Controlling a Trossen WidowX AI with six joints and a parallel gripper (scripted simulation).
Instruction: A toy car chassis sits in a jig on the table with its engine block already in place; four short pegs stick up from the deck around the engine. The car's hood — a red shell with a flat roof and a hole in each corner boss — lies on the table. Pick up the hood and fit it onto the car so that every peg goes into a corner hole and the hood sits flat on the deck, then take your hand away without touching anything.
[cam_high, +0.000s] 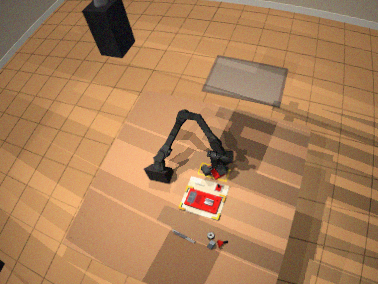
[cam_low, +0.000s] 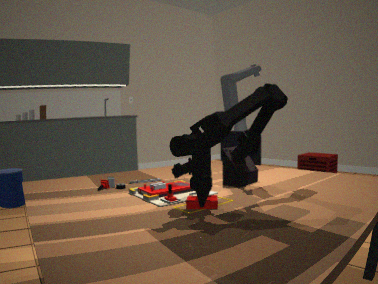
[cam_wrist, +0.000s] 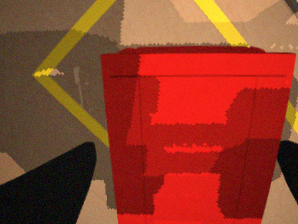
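Right now the red hood is 1 cm above my gripper tip. From my gripper tip the other things lie so: grey bar (4 cm behind, 46 cm to the right, 1 cm below); then grey engine block (3 cm ahead, 21 cm to the right, 1 cm above).
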